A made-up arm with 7 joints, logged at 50 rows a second.
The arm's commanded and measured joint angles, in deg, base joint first. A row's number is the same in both.
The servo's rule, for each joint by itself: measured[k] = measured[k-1] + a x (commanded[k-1-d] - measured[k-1]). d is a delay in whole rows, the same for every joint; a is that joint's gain. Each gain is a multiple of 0.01, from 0.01 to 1. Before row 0 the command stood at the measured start. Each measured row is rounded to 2 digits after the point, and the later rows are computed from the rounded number. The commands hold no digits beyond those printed.
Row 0, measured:
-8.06, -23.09, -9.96, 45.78, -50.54, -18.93, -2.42
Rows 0 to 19, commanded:
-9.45, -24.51, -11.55, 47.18, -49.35, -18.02, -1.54
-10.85, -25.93, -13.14, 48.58, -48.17, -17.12, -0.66
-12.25, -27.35, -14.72, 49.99, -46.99, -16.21, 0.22
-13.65, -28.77, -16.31, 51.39, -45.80, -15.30, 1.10
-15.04, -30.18, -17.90, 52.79, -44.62, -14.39, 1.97
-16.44, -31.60, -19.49, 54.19, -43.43, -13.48, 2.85
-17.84, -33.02, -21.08, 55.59, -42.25, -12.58, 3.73
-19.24, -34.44, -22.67, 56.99, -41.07, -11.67, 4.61
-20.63, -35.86, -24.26, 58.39, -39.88, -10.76, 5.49
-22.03, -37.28, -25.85, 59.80, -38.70, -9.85, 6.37
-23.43, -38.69, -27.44, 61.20, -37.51, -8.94, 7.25
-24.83, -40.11, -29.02, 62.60, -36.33, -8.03, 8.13
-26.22, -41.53, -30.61, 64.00, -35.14, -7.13, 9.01
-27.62, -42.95, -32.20, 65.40, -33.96, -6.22, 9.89
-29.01, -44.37, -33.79, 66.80, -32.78, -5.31, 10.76
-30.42, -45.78, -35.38, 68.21, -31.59, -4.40, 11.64
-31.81, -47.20, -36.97, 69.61, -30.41, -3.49, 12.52
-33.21, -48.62, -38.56, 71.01, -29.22, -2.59, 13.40
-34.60, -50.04, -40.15, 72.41, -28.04, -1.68, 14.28
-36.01, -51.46, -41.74, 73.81, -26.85, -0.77, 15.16
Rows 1 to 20, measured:
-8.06, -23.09, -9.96, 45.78, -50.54, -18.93, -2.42
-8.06, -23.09, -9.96, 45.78, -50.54, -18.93, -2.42
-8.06, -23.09, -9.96, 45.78, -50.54, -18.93, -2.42
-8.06, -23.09, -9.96, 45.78, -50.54, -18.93, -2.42
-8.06, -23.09, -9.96, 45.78, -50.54, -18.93, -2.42
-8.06, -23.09, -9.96, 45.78, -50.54, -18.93, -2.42
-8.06, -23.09, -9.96, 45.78, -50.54, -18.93, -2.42
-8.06, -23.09, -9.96, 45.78, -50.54, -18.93, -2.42
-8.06, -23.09, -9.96, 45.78, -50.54, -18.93, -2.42
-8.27, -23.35, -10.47, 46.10, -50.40, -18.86, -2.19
-8.66, -23.81, -11.32, 46.67, -50.13, -18.72, -1.79
-9.20, -24.45, -12.41, 47.43, -49.75, -18.52, -1.27
-9.87, -25.23, -13.66, 48.34, -49.28, -18.26, -0.65
-10.65, -26.12, -15.02, 49.36, -48.72, -17.95, 0.03
-11.52, -27.11, -16.45, 50.47, -48.09, -17.59, 0.76
-12.47, -28.17, -17.93, 51.65, -47.39, -17.19, 1.53
-13.49, -29.30, -19.45, 52.88, -46.63, -16.75, 2.33
-14.56, -30.48, -20.99, 54.15, -45.82, -16.27, 3.15
-15.68, -31.70, -22.55, 55.45, -44.97, -15.76, 3.99
-16.84, -32.96, -24.11, 56.77, -44.07, -15.21, 4.84
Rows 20 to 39, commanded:
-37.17, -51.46, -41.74, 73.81, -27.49, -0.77, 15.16
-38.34, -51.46, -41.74, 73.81, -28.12, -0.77, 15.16
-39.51, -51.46, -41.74, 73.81, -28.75, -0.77, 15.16
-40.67, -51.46, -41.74, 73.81, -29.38, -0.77, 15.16
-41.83, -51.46, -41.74, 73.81, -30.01, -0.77, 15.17
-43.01, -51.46, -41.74, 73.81, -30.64, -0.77, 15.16
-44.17, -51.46, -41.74, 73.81, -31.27, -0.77, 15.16
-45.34, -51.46, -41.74, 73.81, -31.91, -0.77, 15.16
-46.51, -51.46, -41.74, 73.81, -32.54, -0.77, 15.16
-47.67, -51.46, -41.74, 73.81, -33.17, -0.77, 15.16
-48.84, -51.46, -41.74, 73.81, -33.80, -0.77, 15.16
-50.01, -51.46, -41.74, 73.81, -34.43, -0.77, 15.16
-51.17, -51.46, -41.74, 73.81, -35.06, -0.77, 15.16
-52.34, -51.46, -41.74, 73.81, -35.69, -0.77, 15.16
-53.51, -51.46, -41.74, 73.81, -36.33, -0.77, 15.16
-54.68, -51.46, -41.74, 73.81, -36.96, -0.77, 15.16
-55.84, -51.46, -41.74, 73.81, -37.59, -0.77, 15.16
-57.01, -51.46, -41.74, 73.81, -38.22, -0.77, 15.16
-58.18, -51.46, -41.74, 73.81, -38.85, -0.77, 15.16
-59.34, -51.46, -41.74, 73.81, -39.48, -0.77, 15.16
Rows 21 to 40, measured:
-18.04, -34.25, -25.68, 58.11, -43.14, -14.64, 5.70
-19.27, -35.56, -27.26, 59.46, -42.18, -14.04, 6.56
-20.52, -36.89, -28.84, 60.83, -41.19, -13.41, 7.43
-21.79, -38.24, -30.42, 62.20, -40.18, -12.76, 8.30
-23.08, -39.60, -32.01, 63.58, -39.15, -12.09, 9.17
-24.39, -40.97, -33.60, 64.97, -38.10, -11.40, 10.04
-25.71, -42.35, -35.19, 66.36, -37.03, -10.70, 10.91
-27.04, -43.73, -36.78, 67.75, -35.95, -9.98, 11.79
-28.39, -45.12, -38.37, 69.14, -34.86, -9.24, 12.67
-29.71, -46.26, -39.45, 70.21, -33.98, -8.56, 13.32
-31.00, -47.20, -40.18, 71.04, -33.28, -7.94, 13.80
-32.28, -47.97, -40.68, 71.68, -32.74, -7.37, 14.15
-33.54, -48.60, -41.02, 72.17, -32.34, -6.84, 14.41
-34.78, -49.11, -41.25, 72.55, -32.06, -6.35, 14.61
-36.01, -49.53, -41.41, 72.84, -31.89, -5.90, 14.75
-37.23, -49.88, -41.52, 73.06, -31.82, -5.49, 14.86
-38.45, -50.16, -41.59, 73.23, -31.83, -5.11, 14.94
-39.66, -50.39, -41.64, 73.36, -31.92, -4.76, 15.00
-40.86, -50.58, -41.67, 73.46, -32.07, -4.44, 15.04
-42.06, -50.74, -41.69, 73.54, -32.28, -4.15, 15.07

